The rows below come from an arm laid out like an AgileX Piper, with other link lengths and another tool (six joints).
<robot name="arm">
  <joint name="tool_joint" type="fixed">
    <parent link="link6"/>
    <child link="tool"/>
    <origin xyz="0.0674 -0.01 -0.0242" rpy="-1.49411 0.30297 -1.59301"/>
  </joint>
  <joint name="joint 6" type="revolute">
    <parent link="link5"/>
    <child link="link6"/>
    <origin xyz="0.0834 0 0.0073"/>
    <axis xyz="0.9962 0 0.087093"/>
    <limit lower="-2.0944" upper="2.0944"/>
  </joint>
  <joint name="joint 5" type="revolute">
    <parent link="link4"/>
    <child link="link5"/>
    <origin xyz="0 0 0"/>
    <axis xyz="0 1 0"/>
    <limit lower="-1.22" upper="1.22"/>
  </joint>
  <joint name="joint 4" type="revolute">
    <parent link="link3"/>
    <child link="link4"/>
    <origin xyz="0.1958 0 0.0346"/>
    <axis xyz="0.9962 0 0.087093"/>
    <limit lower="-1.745" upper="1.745"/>
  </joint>
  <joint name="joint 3" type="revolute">
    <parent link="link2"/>
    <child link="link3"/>
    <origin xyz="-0.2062 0 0.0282"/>
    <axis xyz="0 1 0"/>
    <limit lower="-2.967" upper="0"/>
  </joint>
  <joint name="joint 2" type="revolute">
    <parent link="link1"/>
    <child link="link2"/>
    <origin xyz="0 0 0"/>
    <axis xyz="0 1 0"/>
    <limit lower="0" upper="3.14"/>
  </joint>
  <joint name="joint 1" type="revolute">
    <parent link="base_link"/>
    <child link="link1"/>
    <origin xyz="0 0 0.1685"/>
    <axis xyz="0 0 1"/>
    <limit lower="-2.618" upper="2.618"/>
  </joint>
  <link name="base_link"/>
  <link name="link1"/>
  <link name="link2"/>
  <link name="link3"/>
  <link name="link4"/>
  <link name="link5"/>
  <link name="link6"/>
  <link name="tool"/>
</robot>
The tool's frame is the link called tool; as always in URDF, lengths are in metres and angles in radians.
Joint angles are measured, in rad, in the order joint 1, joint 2, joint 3, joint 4, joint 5, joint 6. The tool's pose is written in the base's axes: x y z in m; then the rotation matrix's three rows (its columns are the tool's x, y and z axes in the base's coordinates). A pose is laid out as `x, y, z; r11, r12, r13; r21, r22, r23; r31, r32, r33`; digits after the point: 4 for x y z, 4 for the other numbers.
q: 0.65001, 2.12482, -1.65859, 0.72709, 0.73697, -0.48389
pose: 0.2612, 0.2742, 0.1419; 0.4204, -0.8949, 0.1494; -0.7413, -0.2439, 0.6253; -0.5232, -0.3736, -0.7660
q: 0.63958, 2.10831, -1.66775, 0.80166, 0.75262, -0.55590
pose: 0.2623, 0.2783, 0.1538; 0.4472, -0.8825, 0.1455; -0.6990, -0.2434, 0.6724; -0.5580, -0.4025, -0.7257
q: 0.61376, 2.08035, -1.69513, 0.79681, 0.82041, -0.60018
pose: 0.2649, 0.2716, 0.1689; 0.5006, -0.8554, 0.1326; -0.6695, -0.2855, 0.6858; -0.5488, -0.4321, -0.7156
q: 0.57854, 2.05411, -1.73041, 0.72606, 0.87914, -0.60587
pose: 0.2736, 0.2565, 0.1813; 0.5457, -0.8240, 0.1524; -0.6752, -0.3246, 0.6623; -0.4963, -0.4643, -0.7335
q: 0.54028, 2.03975, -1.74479, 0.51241, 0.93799, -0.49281
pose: 0.2843, 0.2231, 0.1771; 0.5219, -0.8308, 0.1934; -0.7697, -0.3610, 0.5265; -0.3676, -0.4236, -0.8279
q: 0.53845, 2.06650, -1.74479, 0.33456, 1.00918, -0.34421
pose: 0.2815, 0.1999, 0.1598; 0.4507, -0.8775, 0.1641; -0.8529, -0.3691, 0.3692; -0.2634, -0.3064, -0.9148
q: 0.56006, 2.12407, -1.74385, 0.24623, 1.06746, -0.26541
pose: 0.2721, 0.1917, 0.1377; 0.4207, -0.9028, 0.0898; -0.8860, -0.3876, 0.2544; -0.1949, -0.1866, -0.9629
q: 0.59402, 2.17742, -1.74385, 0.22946, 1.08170, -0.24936
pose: 0.2626, 0.1968, 0.1198; 0.4348, -0.8999, 0.0325; -0.8835, -0.4193, 0.2090; -0.1745, -0.1196, -0.9774
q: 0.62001, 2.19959, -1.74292, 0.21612, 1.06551, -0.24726
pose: 0.2594, 0.2024, 0.1121; 0.4573, -0.8889, 0.0287; -0.8748, -0.4437, 0.1947; -0.1603, -0.1141, -0.9804
